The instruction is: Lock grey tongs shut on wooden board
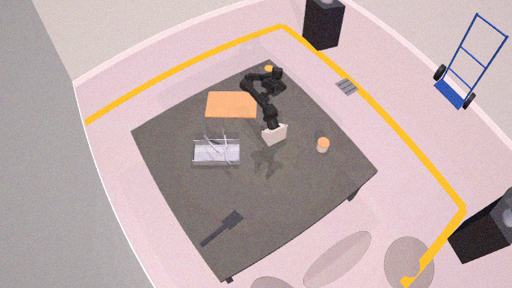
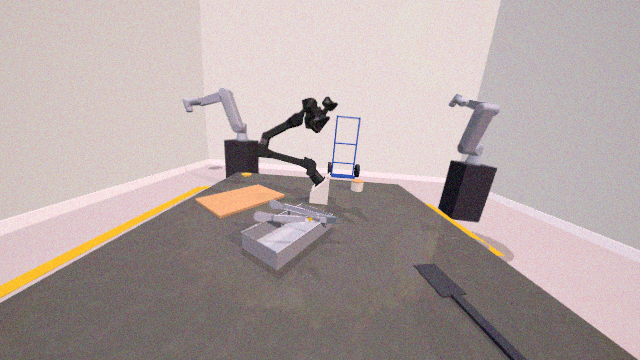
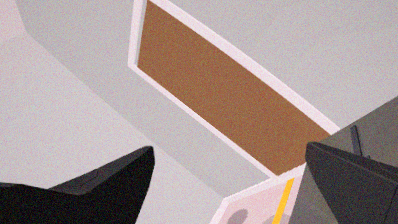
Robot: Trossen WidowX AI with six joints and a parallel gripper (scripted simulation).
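Now: the yellow slider 39 cm below my gripper tip, 30 cm ahead of it and 3 cm to the right of it. The rest, counted from my gripper tip: tan cylinder: 43 cm below, 34 cm behind, 18 cm to the left; wooden board: 46 cm below, 42 cm to the right, 5 cm ahead; roasting tin: 44 cm below, 31 cm ahead, 8 cm to the right.
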